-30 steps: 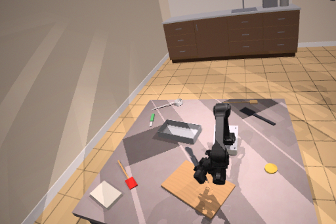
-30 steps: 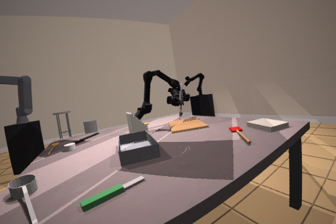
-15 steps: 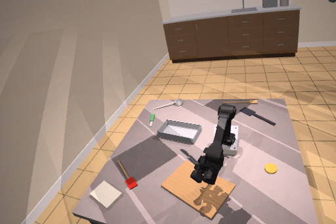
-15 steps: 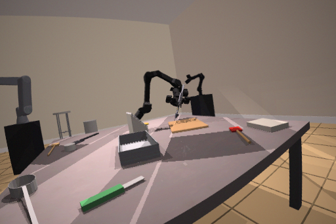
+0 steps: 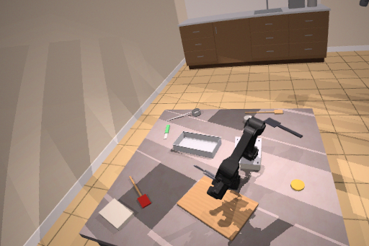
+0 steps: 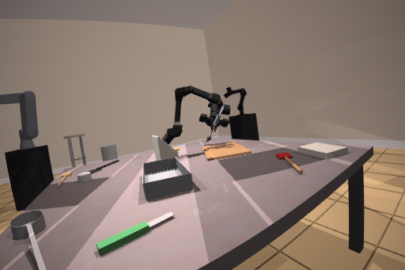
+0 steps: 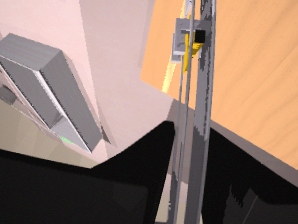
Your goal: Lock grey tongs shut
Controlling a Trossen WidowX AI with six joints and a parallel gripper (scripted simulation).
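Now: the wooden board 13 cm below my gripper tip and 5 cm to the left of it. Round my gripper tip: yellow disc 39 cm behind, 17 cm to the right, 12 cm below; then red spatula 46 cm ahead, 13 cm below, 11 cm to the left; then grey roasting tin 38 cm to the right, 27 cm ahead, 11 cm below.
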